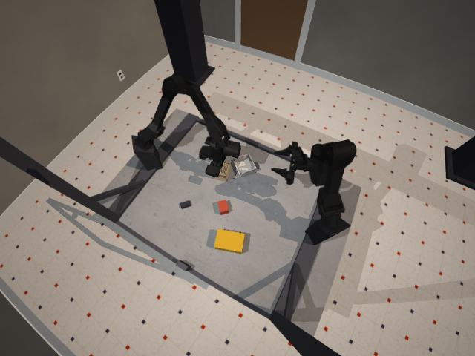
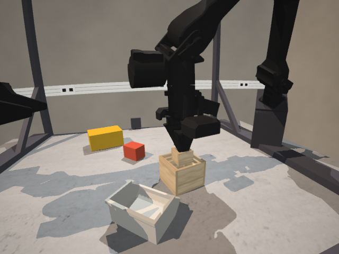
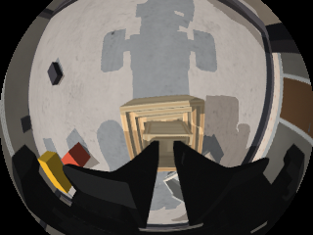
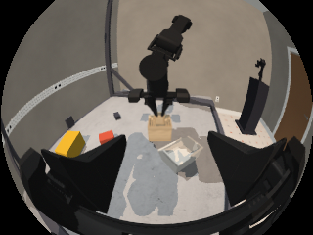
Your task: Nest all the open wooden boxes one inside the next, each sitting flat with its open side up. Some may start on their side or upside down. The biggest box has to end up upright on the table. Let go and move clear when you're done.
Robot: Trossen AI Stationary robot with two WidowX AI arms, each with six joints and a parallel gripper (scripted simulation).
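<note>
Now: the white bin 8 cm ahead of my left hand, 10 cm to the right of it and 8 cm below it. The rest, counted from my left hand: red cube (17 cm behind, 10 cm to the right, 9 cm below); then small dark block (23 cm behind, 8 cm to the left, 10 cm below); then small wooden box (4 cm below).
</note>
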